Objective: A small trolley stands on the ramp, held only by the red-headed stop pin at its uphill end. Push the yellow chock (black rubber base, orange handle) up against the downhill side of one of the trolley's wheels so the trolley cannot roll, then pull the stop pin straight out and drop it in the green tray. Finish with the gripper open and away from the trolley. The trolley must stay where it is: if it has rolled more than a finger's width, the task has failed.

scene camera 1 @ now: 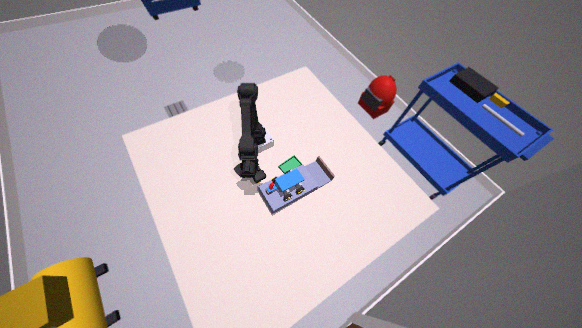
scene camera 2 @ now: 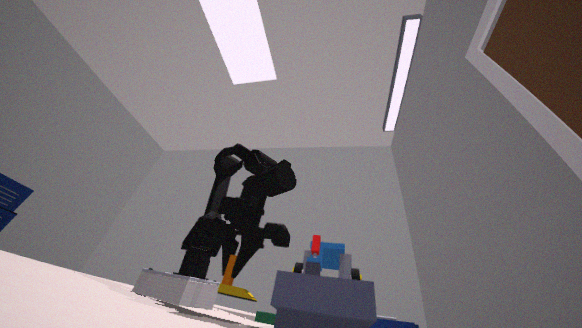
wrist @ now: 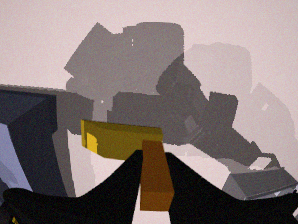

Labels:
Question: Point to a ramp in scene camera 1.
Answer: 275,202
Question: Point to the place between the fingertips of the gripper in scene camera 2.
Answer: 228,277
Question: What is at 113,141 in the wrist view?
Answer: A yellow chock.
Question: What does the gripper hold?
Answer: A yellow chock.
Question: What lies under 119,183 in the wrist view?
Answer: The gripper.

